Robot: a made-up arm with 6 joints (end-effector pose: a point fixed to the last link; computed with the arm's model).
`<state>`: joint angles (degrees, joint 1 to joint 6).
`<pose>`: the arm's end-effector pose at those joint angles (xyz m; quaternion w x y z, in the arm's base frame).
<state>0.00 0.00 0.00 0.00 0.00 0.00</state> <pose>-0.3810 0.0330 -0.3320 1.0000 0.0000 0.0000 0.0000</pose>
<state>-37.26 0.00 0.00 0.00 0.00 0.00</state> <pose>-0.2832 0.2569 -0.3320 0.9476 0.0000 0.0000 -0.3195</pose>
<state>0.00 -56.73 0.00 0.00 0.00 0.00</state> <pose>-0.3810 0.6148 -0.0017 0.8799 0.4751 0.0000 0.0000</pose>
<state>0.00 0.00 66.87 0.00 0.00 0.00</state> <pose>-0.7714 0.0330 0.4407 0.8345 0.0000 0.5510 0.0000</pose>
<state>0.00 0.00 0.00 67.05 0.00 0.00</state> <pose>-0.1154 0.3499 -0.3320 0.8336 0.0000 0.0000 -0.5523</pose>
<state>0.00 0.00 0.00 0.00 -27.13 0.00</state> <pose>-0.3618 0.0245 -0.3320 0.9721 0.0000 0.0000 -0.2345</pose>
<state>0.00 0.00 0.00 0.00 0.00 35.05</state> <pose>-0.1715 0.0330 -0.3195 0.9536 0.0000 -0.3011 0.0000</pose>
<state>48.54 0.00 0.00 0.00 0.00 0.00</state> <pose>-0.2770 -0.2637 -0.3320 0.9116 0.0000 0.0000 0.4110</pose>
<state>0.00 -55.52 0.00 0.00 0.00 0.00</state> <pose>-0.3810 0.6068 -0.0142 0.8849 0.4658 0.0000 0.0000</pose>
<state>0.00 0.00 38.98 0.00 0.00 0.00</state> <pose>-0.7232 0.0330 0.0652 0.9427 0.0000 0.3336 0.0000</pose>
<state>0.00 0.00 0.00 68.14 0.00 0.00</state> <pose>-0.1085 0.3519 -0.3320 0.8284 0.0000 0.0000 -0.5602</pose>
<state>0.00 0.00 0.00 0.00 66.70 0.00</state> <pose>-0.4262 0.0138 -0.3320 0.8353 0.0000 0.0000 0.5498</pose>
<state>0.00 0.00 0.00 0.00 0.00 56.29</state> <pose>-0.0620 0.0330 -0.2523 0.8818 0.0000 -0.4717 0.0000</pose>
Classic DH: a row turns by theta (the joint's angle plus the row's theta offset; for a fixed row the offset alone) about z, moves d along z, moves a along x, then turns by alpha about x. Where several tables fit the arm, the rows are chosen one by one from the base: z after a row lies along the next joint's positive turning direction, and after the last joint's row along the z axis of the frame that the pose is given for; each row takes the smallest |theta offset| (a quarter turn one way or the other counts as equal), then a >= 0, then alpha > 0; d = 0 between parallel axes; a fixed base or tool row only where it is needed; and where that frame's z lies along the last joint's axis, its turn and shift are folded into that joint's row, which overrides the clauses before.
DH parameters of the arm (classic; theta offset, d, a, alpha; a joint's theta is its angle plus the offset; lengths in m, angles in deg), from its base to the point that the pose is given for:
joint 1: 90 0.372 0.018 -90
joint 2: 90 -0.009 0.022 90
joint 3: 90 -0.027 0.018 90
joint 4: -0.3 0 0.38 180
joint 5: -0.3 -0.344 -0.093 -90
joint 6: 0 -0.044 0.085 90
tool (fixed): 180 -0.338 0 0

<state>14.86 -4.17 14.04 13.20 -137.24 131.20</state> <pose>-0.6668 -0.3413 0.3313 0.2034 -0.8828 -0.3239 -0.2725</pose>
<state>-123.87 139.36 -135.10 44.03 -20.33 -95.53</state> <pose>-0.5738 -0.1211 0.1527 0.6494 -0.1721 0.5652 -0.4788</pose>
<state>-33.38 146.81 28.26 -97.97 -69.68 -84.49</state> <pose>-0.0814 0.4407 0.7887 0.1634 0.3989 -0.5760 0.6946</pose>
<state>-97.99 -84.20 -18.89 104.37 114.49 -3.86</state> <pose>0.6522 -0.3715 0.6873 0.4709 0.3092 -0.5914 -0.5770</pose>
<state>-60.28 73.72 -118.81 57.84 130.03 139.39</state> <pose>0.2104 -0.1166 -0.2911 0.1237 0.2598 -0.3290 0.8994</pose>
